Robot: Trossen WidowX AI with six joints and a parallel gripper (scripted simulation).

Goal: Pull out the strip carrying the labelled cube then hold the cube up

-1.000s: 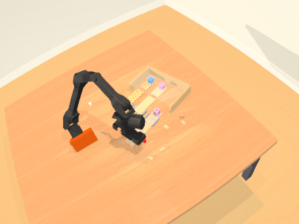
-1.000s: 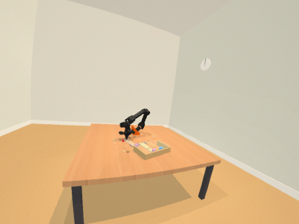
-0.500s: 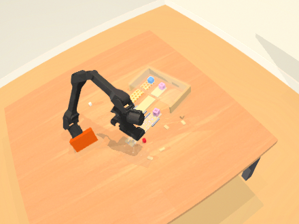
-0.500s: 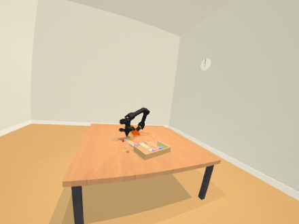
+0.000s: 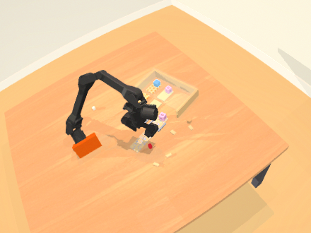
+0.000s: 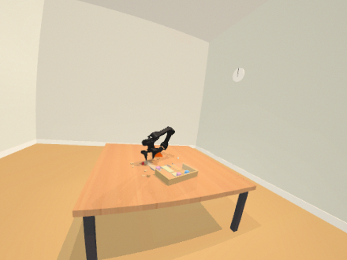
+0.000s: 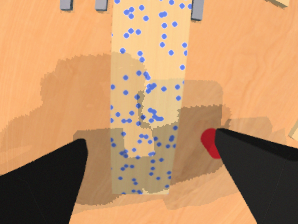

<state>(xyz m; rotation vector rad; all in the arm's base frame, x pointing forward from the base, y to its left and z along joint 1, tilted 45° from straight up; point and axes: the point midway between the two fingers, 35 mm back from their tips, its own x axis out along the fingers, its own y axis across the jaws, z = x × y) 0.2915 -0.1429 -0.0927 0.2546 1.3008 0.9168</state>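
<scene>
The blue-dotted strip lies 4 cm ahead of my gripper tip, 2 cm to the left of it and 4 cm below it. Round my gripper tip: plain yellow strip (13 cm ahead, 15 cm to the left, 4 cm below); then red piece (6 cm to the right, 4 cm below); then orange-dotted strip (10 cm ahead, 24 cm to the left, 4 cm below).
</scene>
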